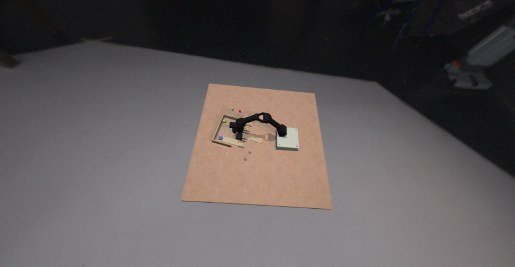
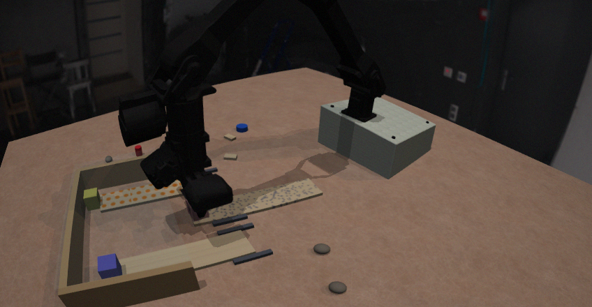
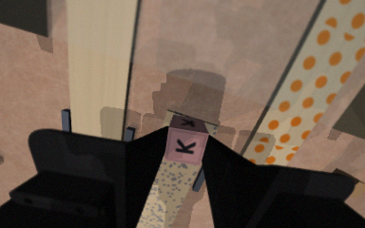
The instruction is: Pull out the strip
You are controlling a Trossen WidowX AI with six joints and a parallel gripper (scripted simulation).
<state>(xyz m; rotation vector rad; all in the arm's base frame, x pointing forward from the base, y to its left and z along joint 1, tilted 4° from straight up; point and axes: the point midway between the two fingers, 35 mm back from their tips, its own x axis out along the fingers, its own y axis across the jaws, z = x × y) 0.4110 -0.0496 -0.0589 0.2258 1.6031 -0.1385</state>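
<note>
My gripper tip is 10 cm past the speckled strip, 4 cm to the right of it and 1 cm above it. Round my gripper tip: pink cube marked k (1 cm above); then red cylinder (1 cm behind, 29 cm to the right); then brown block (8 cm behind, 19 cm to the right).
</note>
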